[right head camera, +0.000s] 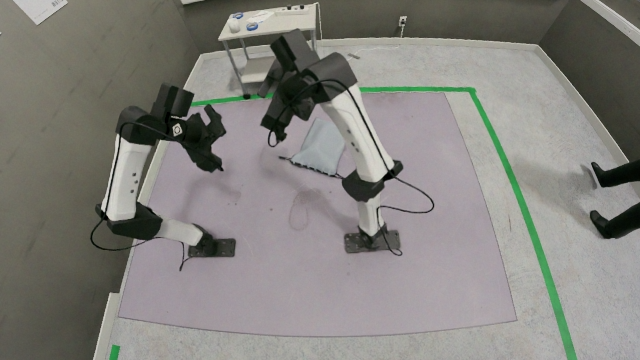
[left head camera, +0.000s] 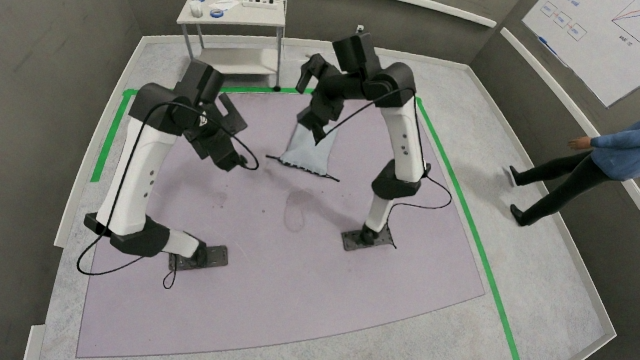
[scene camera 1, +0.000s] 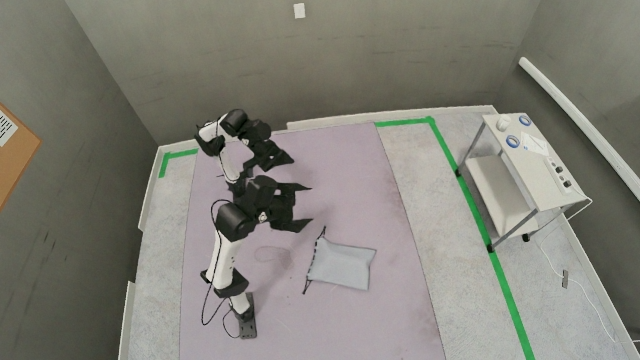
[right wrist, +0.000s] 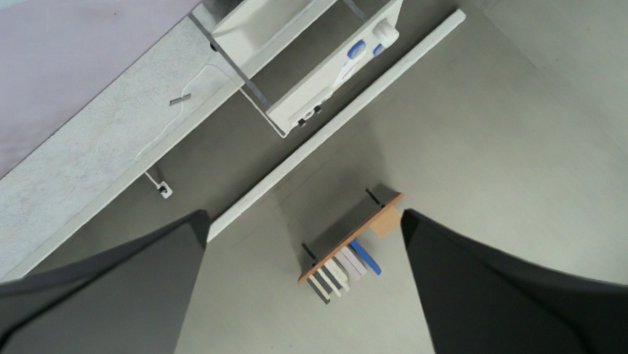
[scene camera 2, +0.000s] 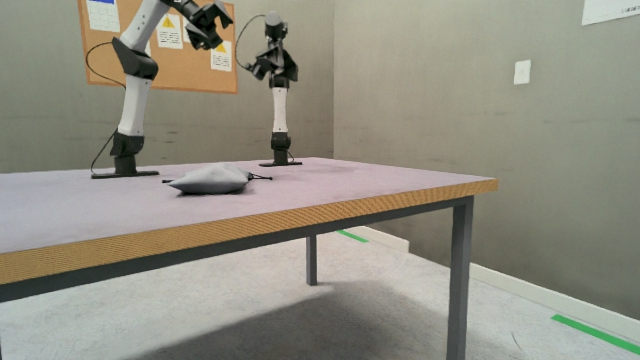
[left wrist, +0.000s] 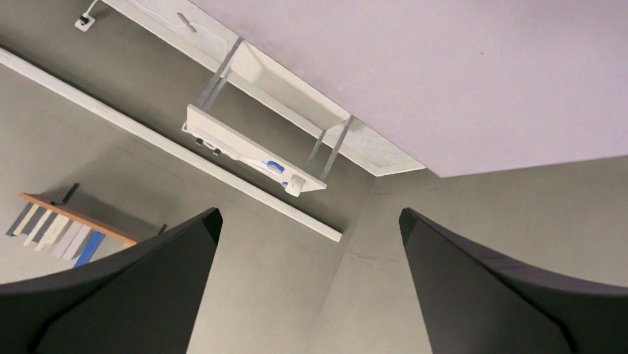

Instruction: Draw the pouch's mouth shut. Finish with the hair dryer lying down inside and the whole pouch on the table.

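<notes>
The grey-blue pouch (left head camera: 311, 154) (right head camera: 322, 145) (scene camera 1: 345, 266) (scene camera 2: 212, 180) lies on the table (left head camera: 280, 310) (scene camera 2: 310, 210), its middle bulging. Its mouth edge, threaded with a black cord (left head camera: 334, 177) (scene camera 1: 324, 231), is spread wide in scene camera 1; short cord ends stick out at both corners. The hair dryer does not show; the cloth hides what is inside. My left gripper (left wrist: 310, 212) is open and empty, high above the table, left of the pouch in the left head camera. My right gripper (scene camera 1: 310, 204) (right wrist: 305, 214) is open and empty, high up beyond the pouch's mouth side.
A white trolley (left head camera: 230, 19) (scene camera 1: 547, 200) with tape rolls and a power strip stands on the floor beyond the table. Both arms' base plates (left head camera: 215, 256) (right head camera: 390, 242) sit on the table. A person (left head camera: 615, 155) stands at the right in the left head camera.
</notes>
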